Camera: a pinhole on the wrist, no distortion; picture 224 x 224 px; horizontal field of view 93.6 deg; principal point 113.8 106.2 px. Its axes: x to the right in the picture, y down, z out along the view. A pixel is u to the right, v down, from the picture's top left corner.
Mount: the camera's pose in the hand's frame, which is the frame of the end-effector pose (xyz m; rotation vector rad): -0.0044 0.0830 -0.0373 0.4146 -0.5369 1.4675
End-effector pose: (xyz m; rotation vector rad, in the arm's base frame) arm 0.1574 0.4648 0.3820 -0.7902 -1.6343 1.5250
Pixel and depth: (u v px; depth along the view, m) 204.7 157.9 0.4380
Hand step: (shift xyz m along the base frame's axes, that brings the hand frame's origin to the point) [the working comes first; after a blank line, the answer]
In the camera's frame: 0.3786 0.2153 0.4380

-0.3229 -0.4721 -0.1877
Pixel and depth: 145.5 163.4 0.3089
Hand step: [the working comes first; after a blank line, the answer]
In the camera's frame: 0.0931 0.1680 0.3089

-0.1152 -0.3032 -0.0181
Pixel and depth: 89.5 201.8 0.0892
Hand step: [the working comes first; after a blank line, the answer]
In the camera's frame: -0.0206 0.0811 0.0892

0.0321 -0.0867 -0.0313
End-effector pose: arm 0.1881 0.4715 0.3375 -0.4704 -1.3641 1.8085
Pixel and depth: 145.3 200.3 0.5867
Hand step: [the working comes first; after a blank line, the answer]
In the camera's frame: 0.1757 0.5249 0.5867

0.0177 -0.7583 0.1480
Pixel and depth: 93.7 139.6 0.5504
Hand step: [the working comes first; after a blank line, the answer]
In the camera's frame: -0.1052 0.1748 0.5504

0.0149 -0.3620 0.3618
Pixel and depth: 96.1 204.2 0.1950
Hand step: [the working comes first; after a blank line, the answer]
In the camera's frame: -0.0328 0.1817 0.1950

0.0748 -0.2113 0.0373
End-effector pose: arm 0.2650 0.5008 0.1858 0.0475 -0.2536 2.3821
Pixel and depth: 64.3 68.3 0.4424
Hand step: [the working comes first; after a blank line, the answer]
In the camera's frame: -0.2082 -0.1594 0.4424

0.1489 0.2835 0.2801
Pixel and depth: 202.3 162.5 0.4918
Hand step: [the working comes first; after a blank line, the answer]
In the camera's frame: 0.4138 0.2633 0.4918

0.0910 -0.4300 0.5160
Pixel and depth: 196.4 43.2 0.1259
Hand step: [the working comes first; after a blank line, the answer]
In the camera's frame: 0.0989 -0.0754 0.1259

-0.1089 -0.0453 0.1161
